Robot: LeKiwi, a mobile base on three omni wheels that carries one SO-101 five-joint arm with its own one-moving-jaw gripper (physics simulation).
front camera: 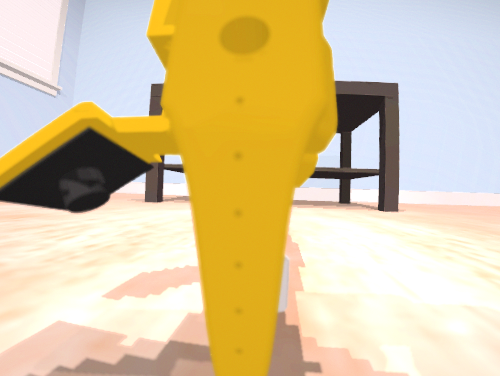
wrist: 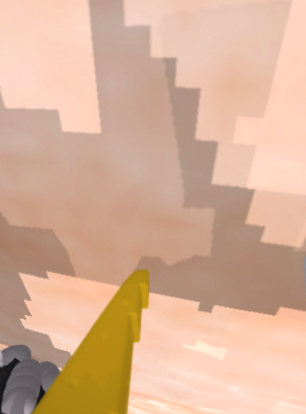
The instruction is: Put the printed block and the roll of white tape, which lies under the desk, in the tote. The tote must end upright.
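Places are measured from the arm's base along level axes (x left, y down, z back), in centimetres.
Where they show: end effector, tool point: (wrist: 148, 283).
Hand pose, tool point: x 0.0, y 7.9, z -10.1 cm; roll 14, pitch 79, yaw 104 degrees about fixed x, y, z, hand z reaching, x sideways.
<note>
After its pixels a point has its place.
My gripper (front camera: 242, 350) (wrist: 144, 281) is open and empty; its notched jaw shows in the wrist view, and the moving jaw is out of that picture. In the front view the yellow gripper fills the middle and reaches down past the bottom edge. A narrow strip of the whitish printed block (front camera: 283, 285) @[z -15.5, x -1.5, y 7.5 cm] shows at the right side of the jaw, and the rest is hidden behind it. A small grey-blue sliver at the right edge of the wrist view is too little to identify. The white tape and the tote do not show in either view.
The dark desk (front camera: 389, 150) @[z -81.3, x -44.1, y -11.9 cm] stands ahead by the blue wall, with a low shelf (front camera: 350, 173) @[z -91.7, x -34.6, y -4.4 cm] and legs at its corners; the arm hides its middle. Stepped shadows lie on the light wooden floor. A grey roller wheel (wrist: 22, 385) shows at the wrist view's lower left.
</note>
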